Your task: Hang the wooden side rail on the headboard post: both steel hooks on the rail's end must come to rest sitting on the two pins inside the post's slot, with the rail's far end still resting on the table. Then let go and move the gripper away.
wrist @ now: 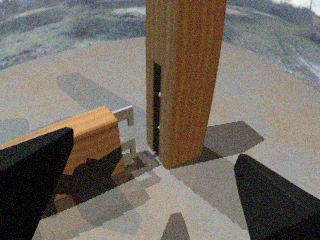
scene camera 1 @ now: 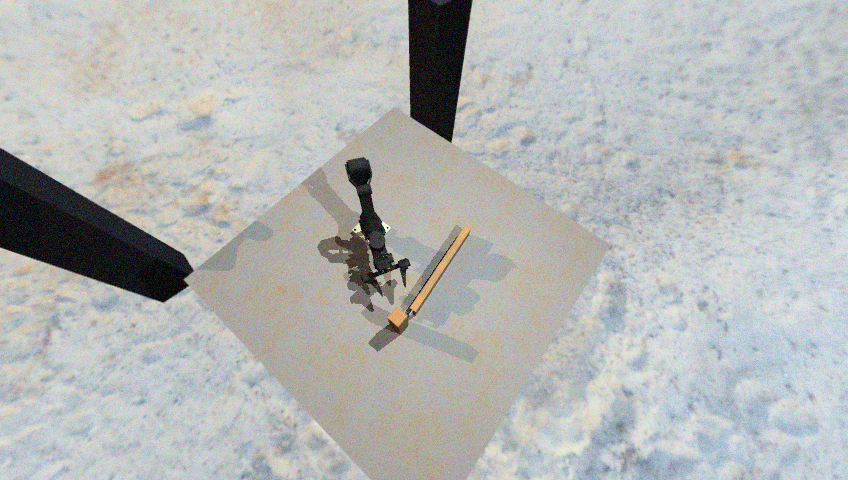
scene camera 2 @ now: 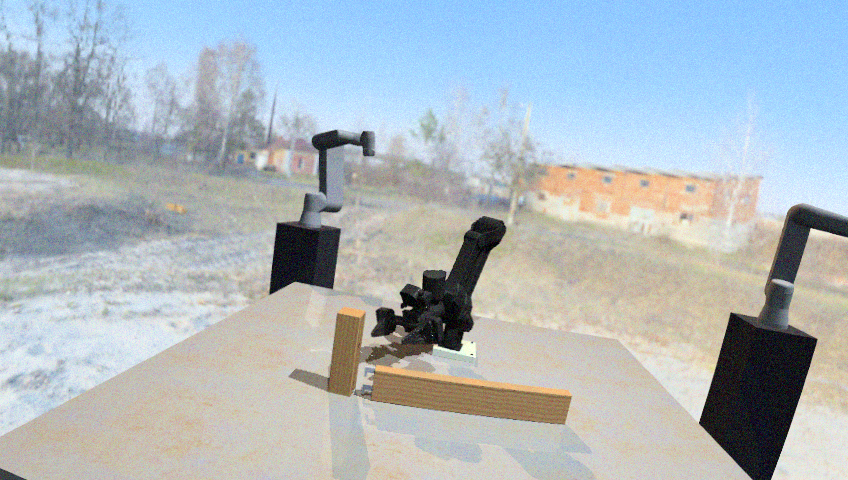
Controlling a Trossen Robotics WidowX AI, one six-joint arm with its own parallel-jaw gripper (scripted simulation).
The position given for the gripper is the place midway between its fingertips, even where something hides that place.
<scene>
The gripper (scene camera 2: 386, 338) is open and holds nothing. Further things: a wooden side rail (scene camera 2: 419, 389) and a headboard post (scene camera 2: 350, 322).
The wooden side rail also shows in scene camera 1 (scene camera 1: 437, 274). The gripper shows as well in the wrist view (wrist: 157, 150) and in scene camera 1 (scene camera 1: 394, 291). The headboard post also shows in the wrist view (wrist: 182, 52).
</scene>
